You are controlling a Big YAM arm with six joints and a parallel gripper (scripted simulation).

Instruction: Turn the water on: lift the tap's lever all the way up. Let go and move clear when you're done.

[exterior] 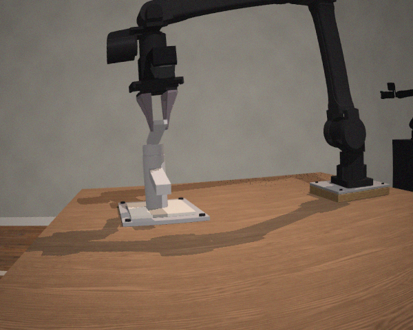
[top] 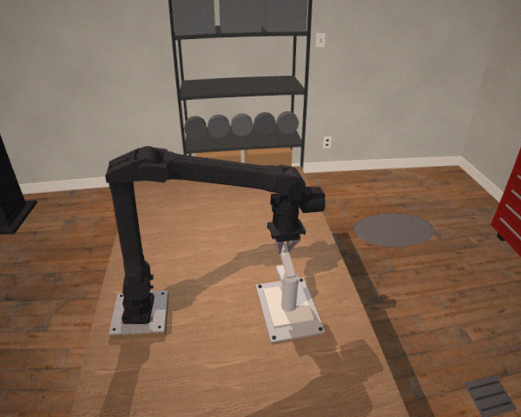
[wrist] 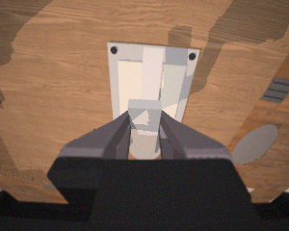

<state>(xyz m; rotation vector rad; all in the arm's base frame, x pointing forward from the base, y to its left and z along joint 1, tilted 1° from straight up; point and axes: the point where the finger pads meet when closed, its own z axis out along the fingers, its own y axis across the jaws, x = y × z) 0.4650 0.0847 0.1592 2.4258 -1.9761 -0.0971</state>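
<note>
The lever is 3 cm to the right of my hand, 1 cm below it and 1 cm ahead of it. Also, from my hand: white tap 8 cm below, 6 cm to the right, 1 cm ahead.
</note>
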